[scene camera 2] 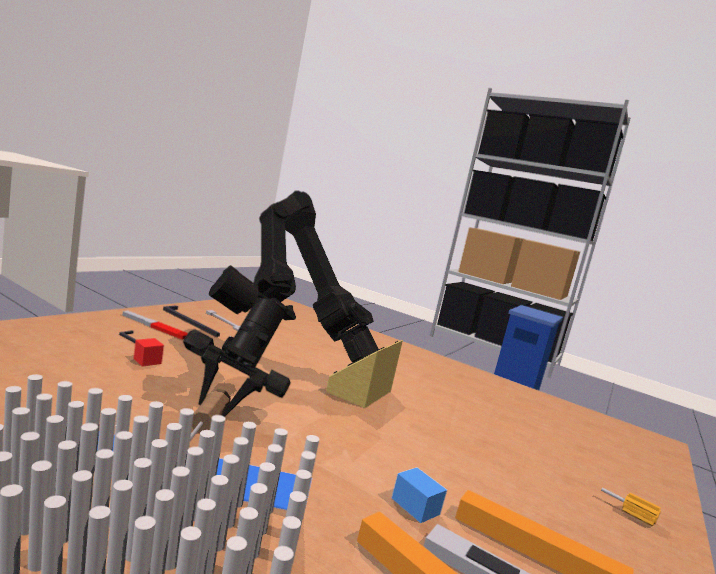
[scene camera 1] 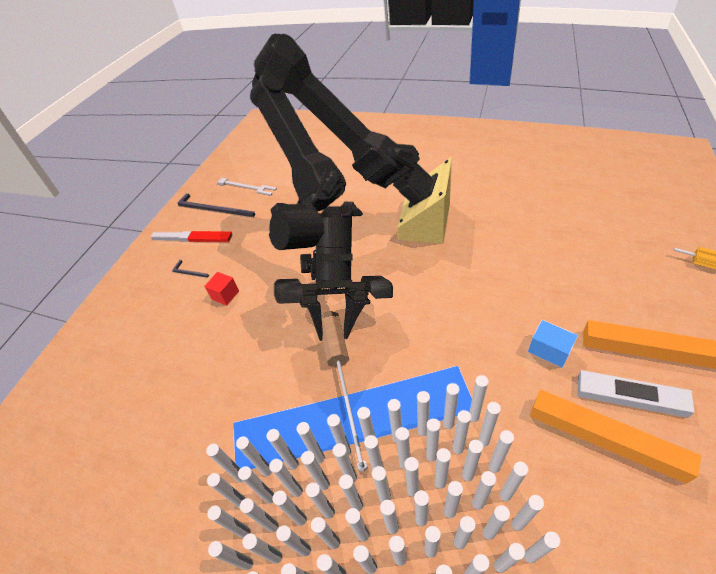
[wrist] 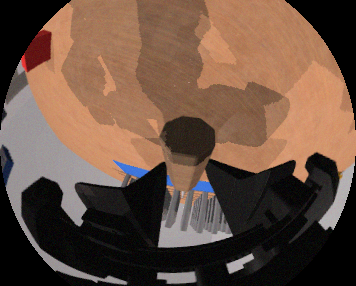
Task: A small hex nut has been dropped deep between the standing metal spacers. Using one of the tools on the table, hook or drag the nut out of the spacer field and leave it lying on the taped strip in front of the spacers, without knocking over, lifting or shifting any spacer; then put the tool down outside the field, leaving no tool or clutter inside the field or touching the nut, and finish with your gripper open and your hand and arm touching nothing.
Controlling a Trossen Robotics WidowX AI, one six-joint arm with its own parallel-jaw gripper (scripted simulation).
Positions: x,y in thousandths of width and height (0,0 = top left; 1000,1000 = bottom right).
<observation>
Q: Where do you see a blue taped strip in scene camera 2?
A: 400,841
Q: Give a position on a grey block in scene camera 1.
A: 878,684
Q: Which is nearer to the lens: the red-handled tool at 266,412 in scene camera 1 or the red cube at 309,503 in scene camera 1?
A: The red cube.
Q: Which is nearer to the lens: the yellow screwdriver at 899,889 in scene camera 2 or the blue cube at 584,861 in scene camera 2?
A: The blue cube.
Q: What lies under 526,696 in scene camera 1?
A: A blue taped strip.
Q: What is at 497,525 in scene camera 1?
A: The gripper.
</observation>
